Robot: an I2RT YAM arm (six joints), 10 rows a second.
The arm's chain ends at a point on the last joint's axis. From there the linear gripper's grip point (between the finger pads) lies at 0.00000 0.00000 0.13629 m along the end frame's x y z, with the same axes.
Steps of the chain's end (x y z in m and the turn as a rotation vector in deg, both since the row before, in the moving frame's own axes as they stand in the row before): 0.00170 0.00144 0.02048 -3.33 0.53 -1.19; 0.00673 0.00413 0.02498 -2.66 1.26 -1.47; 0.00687 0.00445 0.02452 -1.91 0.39 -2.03; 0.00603 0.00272 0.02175 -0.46 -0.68 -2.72; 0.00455 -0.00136 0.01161 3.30 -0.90 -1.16; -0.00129 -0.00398 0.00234 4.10 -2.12 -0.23; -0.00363 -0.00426 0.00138 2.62 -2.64 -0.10
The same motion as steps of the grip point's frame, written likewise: 0.00304 0.00934 0.02024 -3.33 0.53 -1.19; 0.00981 0.01042 0.02480 -2.66 1.26 -1.47; 0.00788 0.00898 0.02444 -1.91 0.39 -2.03; 0.00444 0.00385 0.02174 -0.46 -0.68 -2.72; 0.00233 -0.00918 0.01137 3.30 -0.90 -1.16; -0.00635 -0.01371 0.00190 4.10 -2.12 -0.23; -0.00991 -0.01048 0.00109 2.62 -2.64 -0.10
